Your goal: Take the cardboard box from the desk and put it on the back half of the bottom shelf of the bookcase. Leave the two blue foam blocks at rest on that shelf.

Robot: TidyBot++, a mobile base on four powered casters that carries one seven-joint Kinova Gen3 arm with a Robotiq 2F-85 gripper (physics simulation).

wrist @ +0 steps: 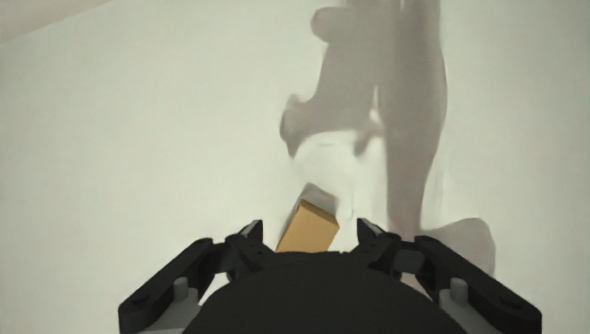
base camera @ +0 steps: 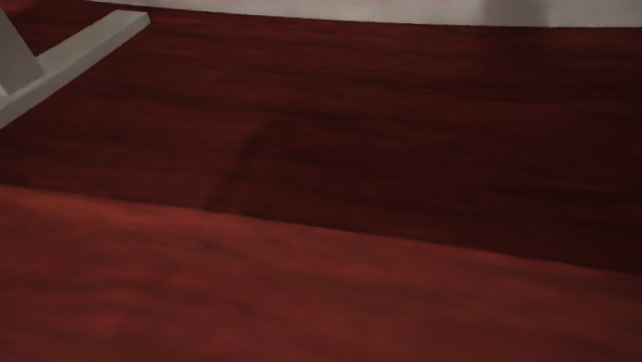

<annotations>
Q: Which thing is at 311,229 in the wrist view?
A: A tan cardboard box.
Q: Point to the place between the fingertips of my gripper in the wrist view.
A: At 309,229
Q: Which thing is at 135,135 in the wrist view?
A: A white desk.
</annotations>
